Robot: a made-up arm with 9 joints. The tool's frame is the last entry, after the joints.
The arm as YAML. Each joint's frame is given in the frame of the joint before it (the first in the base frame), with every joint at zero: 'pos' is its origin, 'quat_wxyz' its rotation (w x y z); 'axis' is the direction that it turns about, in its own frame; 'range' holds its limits. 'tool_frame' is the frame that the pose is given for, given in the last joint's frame.
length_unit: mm
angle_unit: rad
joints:
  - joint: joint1
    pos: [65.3, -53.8, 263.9]
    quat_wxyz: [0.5, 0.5, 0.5, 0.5]
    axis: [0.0, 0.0, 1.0]
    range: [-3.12, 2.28]
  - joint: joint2
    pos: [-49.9, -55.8, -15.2]
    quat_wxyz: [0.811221, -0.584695, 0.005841, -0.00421]
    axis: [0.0, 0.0, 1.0]
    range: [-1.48, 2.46]
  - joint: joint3
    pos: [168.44, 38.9, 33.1]
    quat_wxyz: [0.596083, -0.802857, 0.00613, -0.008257]
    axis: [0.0, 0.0, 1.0]
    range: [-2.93, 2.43]
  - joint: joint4
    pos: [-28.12, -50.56, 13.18]
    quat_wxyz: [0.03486, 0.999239, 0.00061, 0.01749]
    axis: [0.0, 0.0, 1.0]
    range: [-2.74, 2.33]
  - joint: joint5
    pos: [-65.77, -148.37, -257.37]
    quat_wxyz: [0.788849, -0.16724, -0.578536, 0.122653]
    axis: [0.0, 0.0, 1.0]
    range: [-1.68, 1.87]
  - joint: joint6
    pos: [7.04, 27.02, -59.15]
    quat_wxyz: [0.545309, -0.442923, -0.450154, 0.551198]
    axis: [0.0, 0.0, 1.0]
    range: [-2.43, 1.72]
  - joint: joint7
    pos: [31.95, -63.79, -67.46]
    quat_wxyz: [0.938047, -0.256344, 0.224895, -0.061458]
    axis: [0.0, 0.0, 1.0]
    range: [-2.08, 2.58]
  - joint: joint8
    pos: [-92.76, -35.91, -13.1]
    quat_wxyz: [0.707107, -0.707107, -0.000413, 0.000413]
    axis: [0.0, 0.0, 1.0]
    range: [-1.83, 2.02]
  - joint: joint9
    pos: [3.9, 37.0, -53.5]
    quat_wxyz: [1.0, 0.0, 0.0, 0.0]
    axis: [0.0, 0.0, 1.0]
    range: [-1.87, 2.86]
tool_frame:
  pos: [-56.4, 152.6, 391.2]
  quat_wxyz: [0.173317, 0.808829, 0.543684, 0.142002]
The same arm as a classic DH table. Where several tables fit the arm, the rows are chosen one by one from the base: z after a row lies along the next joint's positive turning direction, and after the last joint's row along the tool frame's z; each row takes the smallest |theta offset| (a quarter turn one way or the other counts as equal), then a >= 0, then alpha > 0; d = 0 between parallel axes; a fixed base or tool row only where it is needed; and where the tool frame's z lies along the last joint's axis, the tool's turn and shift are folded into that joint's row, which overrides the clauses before.
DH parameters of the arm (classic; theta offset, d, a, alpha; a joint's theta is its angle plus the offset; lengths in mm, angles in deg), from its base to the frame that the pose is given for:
base (fixed): -90.00 263.9 53.8 -90.00
joint1: -0.87 68.9 49.0 71.57
joint2: -0.96 -13.7 -167.6 106.81
joint3: 26.32 473.9 47.8 -175.53
joint4: -70.68 147.0 -155.5 -74.06
joint5: 25.73 -9.3 26.9 -78.32
joint6: -45.17 -48.1 67.7 -39.88
joint7: 37.58 -48.2 -92.8 -90.00
joint8: 83.98 0.0 37.2 0.00
joint9: -10.75 100.0 129.8 154.10
tool (fixed): 5.42 -224.4 0.0 0.00
Joint limits (deg, base to tool): -178.76..130.63 -84.80..140.95 -167.88..139.23 -156.99..133.50 -96.26..107.14 -139.23..98.55 -119.18..147.82 -104.85..115.74 -107.14..163.87

